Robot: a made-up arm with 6 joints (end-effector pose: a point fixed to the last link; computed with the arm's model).
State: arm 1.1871 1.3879 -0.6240 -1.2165 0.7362 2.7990
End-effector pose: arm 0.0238 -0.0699 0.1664 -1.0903 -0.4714 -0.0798
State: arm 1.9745 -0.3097 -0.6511 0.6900 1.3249 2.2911
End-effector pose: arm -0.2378 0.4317 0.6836 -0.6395 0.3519 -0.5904
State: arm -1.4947 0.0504 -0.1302 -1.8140 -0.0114 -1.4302
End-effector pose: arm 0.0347 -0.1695 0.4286 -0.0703 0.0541 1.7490
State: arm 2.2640 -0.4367 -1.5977 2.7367 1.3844 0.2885
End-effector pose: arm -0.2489 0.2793 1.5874 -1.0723 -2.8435 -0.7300
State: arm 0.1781 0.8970 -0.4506 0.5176 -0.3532 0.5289
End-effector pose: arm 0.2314 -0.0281 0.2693 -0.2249 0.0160 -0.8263
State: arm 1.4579 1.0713 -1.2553 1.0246 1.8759 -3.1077
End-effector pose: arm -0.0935 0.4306 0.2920 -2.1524 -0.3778 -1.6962
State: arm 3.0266 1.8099 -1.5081 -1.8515 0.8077 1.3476
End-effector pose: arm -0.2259 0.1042 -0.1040 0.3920 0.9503 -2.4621
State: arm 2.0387 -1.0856 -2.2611 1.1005 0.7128 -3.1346
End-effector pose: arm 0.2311 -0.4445 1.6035 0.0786 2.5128 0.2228
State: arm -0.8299 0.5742 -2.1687 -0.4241 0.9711 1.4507
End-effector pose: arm 0.5630 -0.7035 1.0755 -0.2495 -0.8611 -2.0358
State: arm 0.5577 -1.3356 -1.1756 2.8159 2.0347 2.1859
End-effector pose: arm -0.2602 -0.0749 1.4949 0.4373 1.7145 0.7576
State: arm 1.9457 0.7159 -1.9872 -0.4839 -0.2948 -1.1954
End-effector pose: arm -0.3676 0.8505 0.9819 -0.4067 1.8849 -1.9120
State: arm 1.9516 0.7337 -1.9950 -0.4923 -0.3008 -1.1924
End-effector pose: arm -0.3749 0.8513 0.9710 -0.4112 1.8724 -1.9073
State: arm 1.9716 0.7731 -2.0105 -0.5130 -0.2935 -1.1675
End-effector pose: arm -0.3970 0.8516 0.9426 -0.4306 1.8257 -1.9246
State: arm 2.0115 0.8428 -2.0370 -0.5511 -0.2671 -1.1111
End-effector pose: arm -0.4393 0.8480 0.8889 -0.4658 1.7304 -1.9711
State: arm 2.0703 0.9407 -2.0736 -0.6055 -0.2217 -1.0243
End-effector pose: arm -0.4982 0.8341 0.8101 -0.5040 1.5892 -2.0416
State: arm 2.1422 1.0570 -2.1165 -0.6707 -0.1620 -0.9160
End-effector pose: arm -0.5638 0.8047 0.7132 -0.5266 1.4193 -2.1227
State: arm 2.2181 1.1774 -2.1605 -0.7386 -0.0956 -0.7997
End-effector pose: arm -0.6233 0.7605 0.6109 -0.5220 1.2477 -2.2001
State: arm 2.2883 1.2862 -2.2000 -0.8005 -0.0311 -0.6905
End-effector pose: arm -0.6678 0.7097 0.5177 -0.4928 1.1011 -2.2633
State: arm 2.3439 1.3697 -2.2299 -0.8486 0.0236 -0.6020
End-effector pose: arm -0.6951 0.6643 0.4460 -0.4531 0.9959 -2.3091
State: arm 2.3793 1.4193 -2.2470 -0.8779 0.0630 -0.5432
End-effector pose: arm -0.7086 0.6342 0.4026 -0.4192 0.9355 -2.3396
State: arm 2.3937 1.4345 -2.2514 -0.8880 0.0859 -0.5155
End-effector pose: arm -0.7134 0.6228 0.3874 -0.4005 0.9137 -2.3589
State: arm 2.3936 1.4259 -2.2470 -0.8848 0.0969 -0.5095
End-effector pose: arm -0.7136 0.6248 0.3916 -0.3950 0.9159 -2.3717
